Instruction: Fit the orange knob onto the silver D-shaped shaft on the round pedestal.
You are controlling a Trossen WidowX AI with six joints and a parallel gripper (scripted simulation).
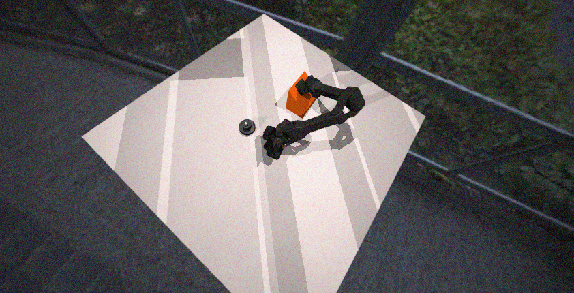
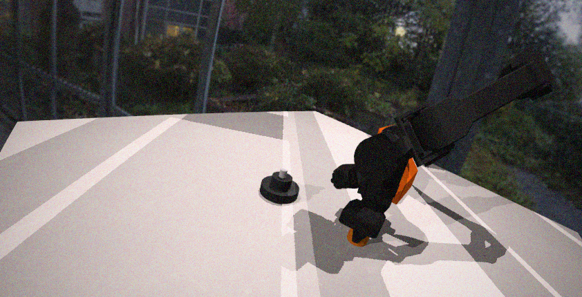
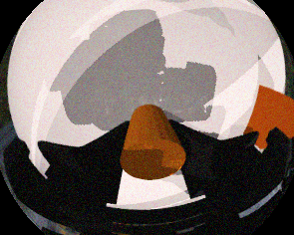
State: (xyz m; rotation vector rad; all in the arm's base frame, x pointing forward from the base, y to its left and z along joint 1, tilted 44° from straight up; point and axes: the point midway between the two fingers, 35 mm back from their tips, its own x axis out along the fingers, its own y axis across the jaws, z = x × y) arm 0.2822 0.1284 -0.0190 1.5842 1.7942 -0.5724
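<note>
My gripper tip is now 19 cm to the left of the pedestal, 2 cm below it and 2 cm short of it. From my gripper tip the other things lie so: orange knob 4 cm above.
</note>
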